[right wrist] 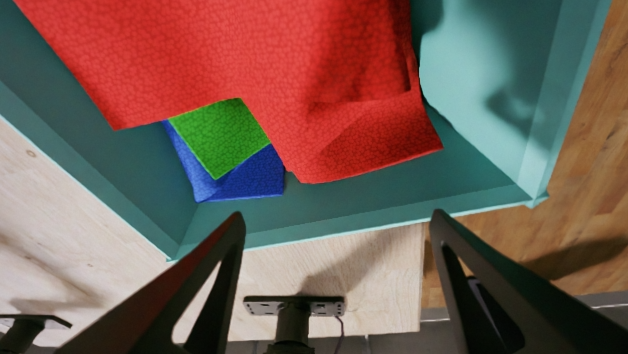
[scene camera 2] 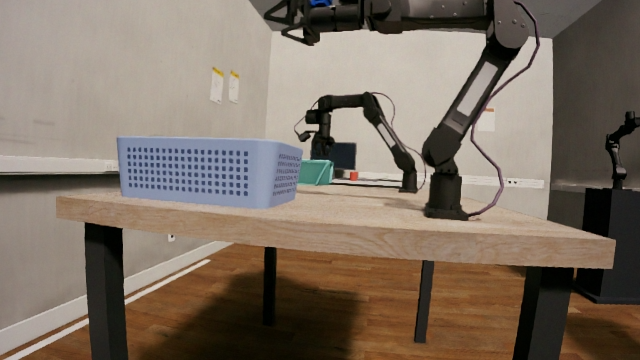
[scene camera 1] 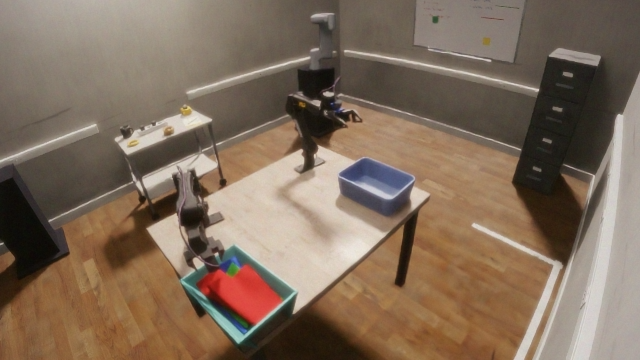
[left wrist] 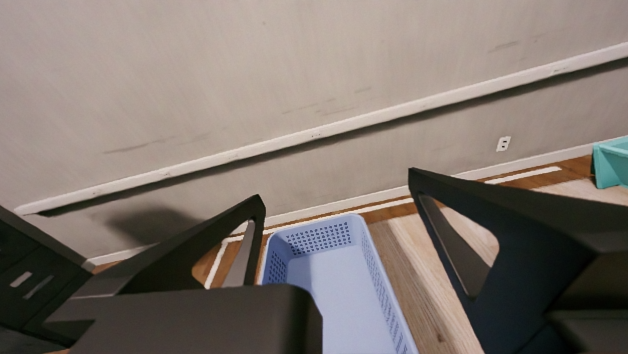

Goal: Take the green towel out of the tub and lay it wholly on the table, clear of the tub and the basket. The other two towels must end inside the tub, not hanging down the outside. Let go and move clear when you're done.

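The teal tub [scene camera 1: 272,320] [scene camera 2: 316,172] [left wrist: 612,167] [right wrist: 565,100] stands at the table's lower left corner in scene camera 1. Inside it a red towel [scene camera 1: 247,295] [right wrist: 300,50] lies on top. A corner of the green towel [scene camera 1: 233,270] [right wrist: 220,135] shows from under the red one, with the blue towel [scene camera 1: 231,262] [right wrist: 250,182] beneath it. The rest of both is mostly hidden. My right gripper [right wrist: 335,218] is open and empty above the tub's near end wall. My left gripper [scene camera 1: 353,121] [scene camera 2: 274,24] [left wrist: 329,189] is open and empty, high above the table.
A blue basket [scene camera 1: 360,192] [scene camera 2: 257,172] [left wrist: 332,285] stands empty at the right end of the wooden table [scene camera 1: 280,230] [scene camera 2: 350,240] in scene camera 1, below and beyond my left gripper. A white cart [scene camera 1: 162,131] stands behind the table. The tub's outer side lies along the table's edge.
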